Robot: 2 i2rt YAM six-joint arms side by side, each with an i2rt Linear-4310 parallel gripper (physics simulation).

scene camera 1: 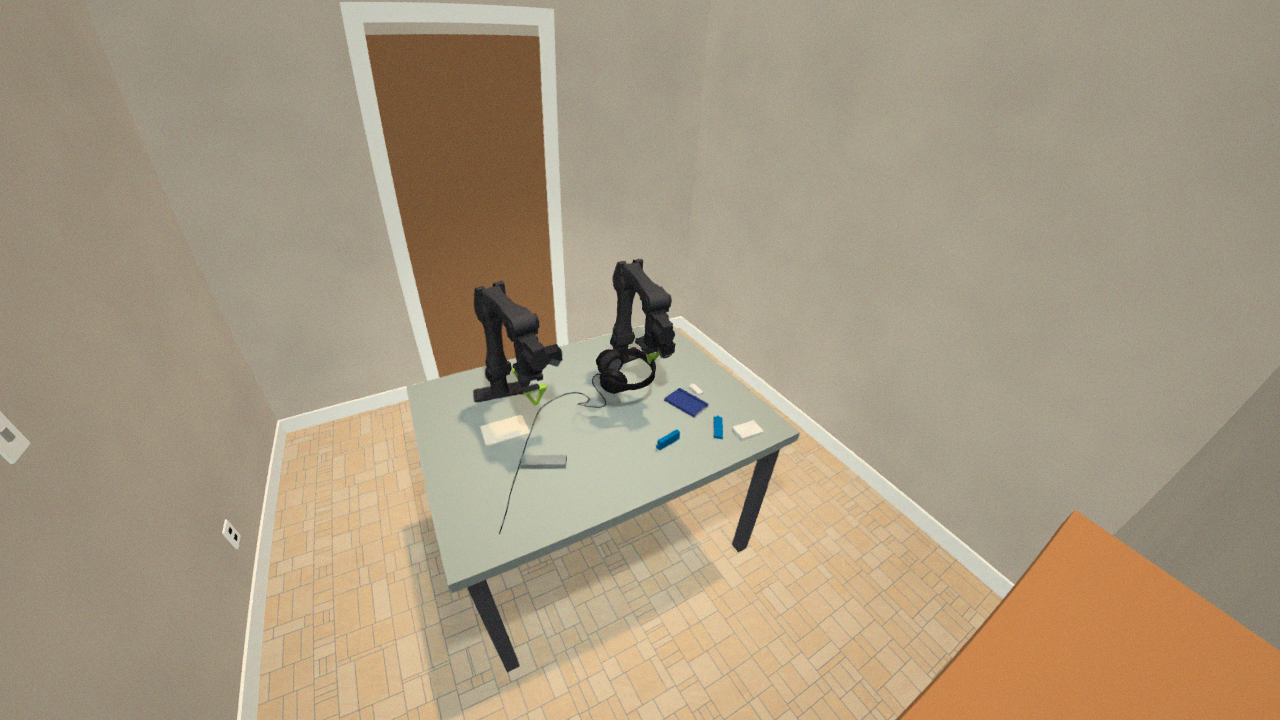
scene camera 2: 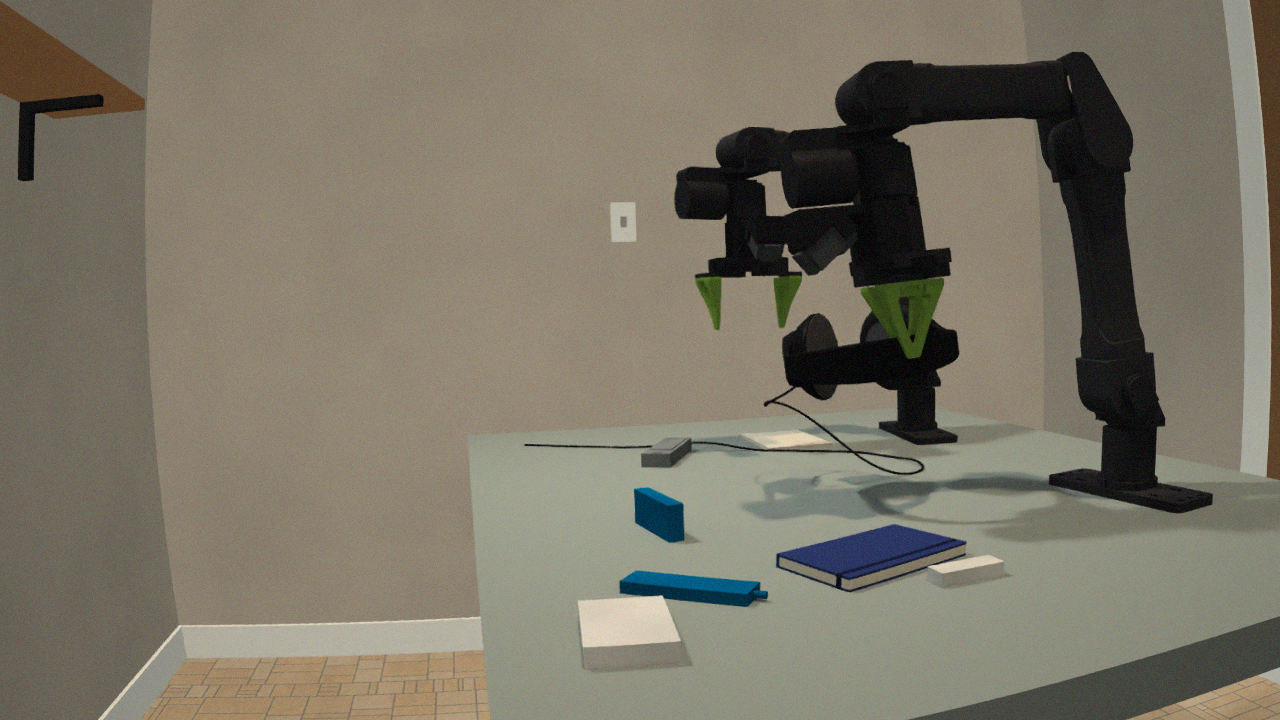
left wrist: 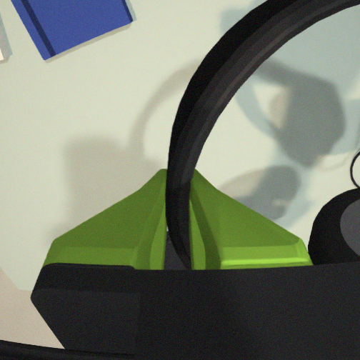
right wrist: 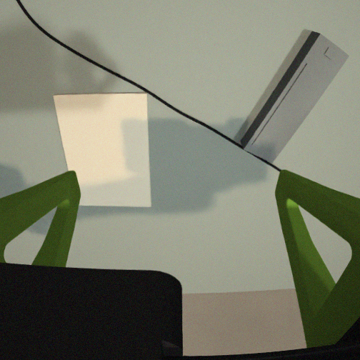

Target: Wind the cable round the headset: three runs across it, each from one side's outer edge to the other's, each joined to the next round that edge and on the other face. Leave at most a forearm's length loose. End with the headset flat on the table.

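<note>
The black headset hangs above the table, its shadow below it. My left gripper is shut on its headband. The thin black cable drops from an ear cup, bends in a loop and runs over the table past the grey box toward the front left in scene camera 1. No run across the headset shows. My right gripper is open and empty, pointing down above the table near the cable.
A cream pad and grey box lie by the cable. A blue notebook, blue blocks, a white block and a small white bar lie opposite.
</note>
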